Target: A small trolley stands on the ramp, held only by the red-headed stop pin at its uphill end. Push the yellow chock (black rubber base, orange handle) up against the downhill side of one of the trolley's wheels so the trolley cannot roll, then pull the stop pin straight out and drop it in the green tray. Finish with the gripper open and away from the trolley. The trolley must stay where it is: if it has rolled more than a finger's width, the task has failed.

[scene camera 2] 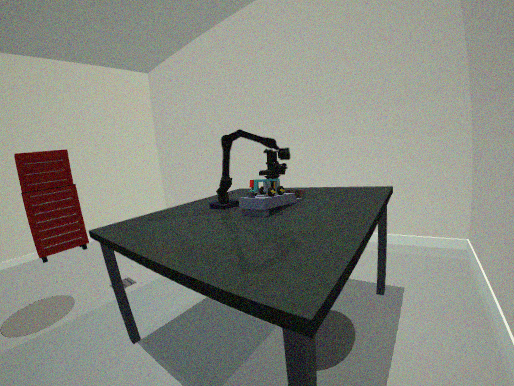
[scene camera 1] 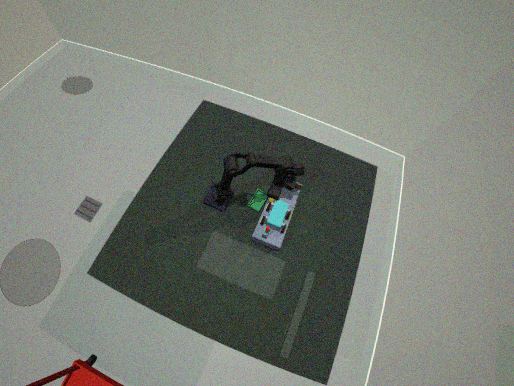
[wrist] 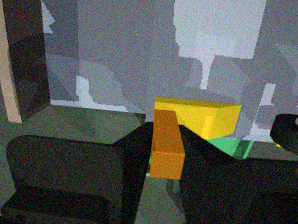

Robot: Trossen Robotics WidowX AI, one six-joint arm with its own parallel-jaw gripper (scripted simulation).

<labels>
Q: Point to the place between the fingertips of the gripper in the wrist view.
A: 163, 130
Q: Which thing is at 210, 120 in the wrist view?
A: A yellow chock.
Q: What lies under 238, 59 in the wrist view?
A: A ramp.
</labels>
